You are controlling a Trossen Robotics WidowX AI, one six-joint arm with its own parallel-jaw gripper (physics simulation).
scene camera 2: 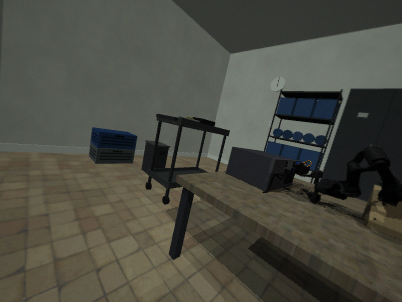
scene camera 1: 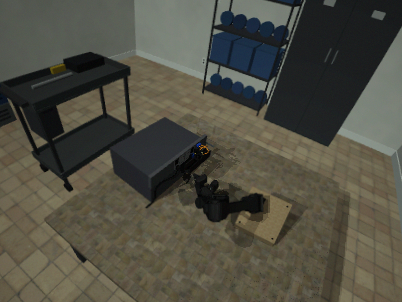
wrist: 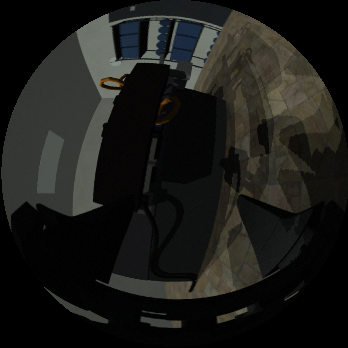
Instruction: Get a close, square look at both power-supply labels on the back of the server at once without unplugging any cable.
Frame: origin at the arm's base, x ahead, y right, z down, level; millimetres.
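Seen in the pictures: gripper, between the fingertips: (scene camera 2: 302,182) (scene camera 1: 194,179) (wrist: 187,200); arm's base, origin of its link: (scene camera 2: 388,197) (scene camera 1: 257,200).
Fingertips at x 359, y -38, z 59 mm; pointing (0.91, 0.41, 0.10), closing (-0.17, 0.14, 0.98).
Observation:
Offsets run from my fingertips to a thing's middle. "spot": to the spot under its first point. Level surfaces: height alone.
The grey server (scene camera 1: 155,145) (scene camera 2: 247,165) lies on the table. In the wrist view its back {spot: dx +118, dy -79, dz +54 mm} (wrist: 192,235) is dark and steeply angled. A long black bar {spot: dx +21, dy +42, dz -63 mm} (wrist: 125,145) stands in front of it and hides part of it. Small grey patches {spot: dx +109, dy +35, dz -38 mm} (wrist: 151,167) show beside the bar; I cannot tell whether they are the power-supply labels, and no label is readable. A black cable (wrist: 177,215) (scene camera 1: 155,187) bends down from the back. Orange cable (wrist: 175,114) (scene camera 1: 202,149) (scene camera 2: 307,163) loops near the far end. My gripper (scene camera 1: 206,181) (scene camera 2: 316,186) (wrist: 187,200) is open and empty, a short way from the back.
The arm's base stands on a wooden board (scene camera 1: 280,215) on the table {dz +92 mm} (scene camera 1: 165,250) (scene camera 2: 235,205). A dark cart (scene camera 1: 65,100) (scene camera 2: 179,150) stands beyond the server. A shelf rack (scene camera 1: 207,65) and a dark cabinet (scene camera 1: 320,65) stand at the back wall.

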